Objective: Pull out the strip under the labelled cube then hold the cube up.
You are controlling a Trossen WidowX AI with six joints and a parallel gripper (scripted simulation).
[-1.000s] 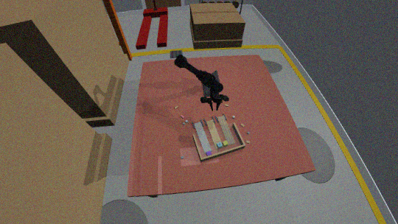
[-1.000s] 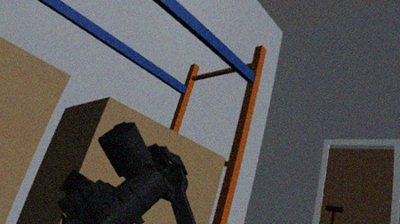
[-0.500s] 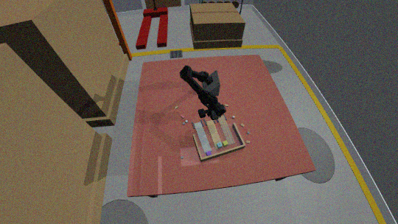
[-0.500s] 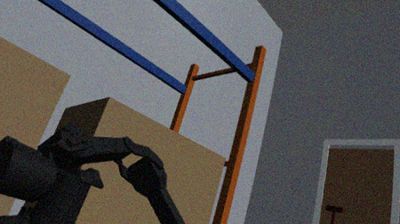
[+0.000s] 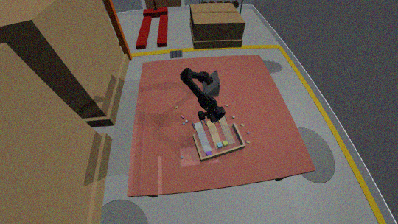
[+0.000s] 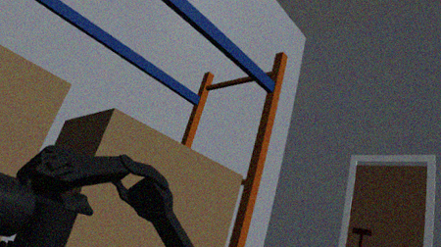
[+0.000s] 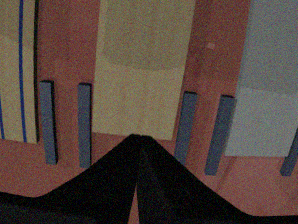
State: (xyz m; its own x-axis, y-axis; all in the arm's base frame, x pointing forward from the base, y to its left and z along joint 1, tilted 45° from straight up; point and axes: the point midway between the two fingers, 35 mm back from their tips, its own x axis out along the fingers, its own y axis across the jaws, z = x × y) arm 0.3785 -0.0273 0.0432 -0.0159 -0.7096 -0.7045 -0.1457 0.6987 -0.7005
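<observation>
Right now my gripper tip is 90 mm short of the tan strip, 20 mm to the right of it and 60 mm above it. Round my gripper tip: cube: 190 mm ahead, 40 mm to the left, 40 mm below.
</observation>
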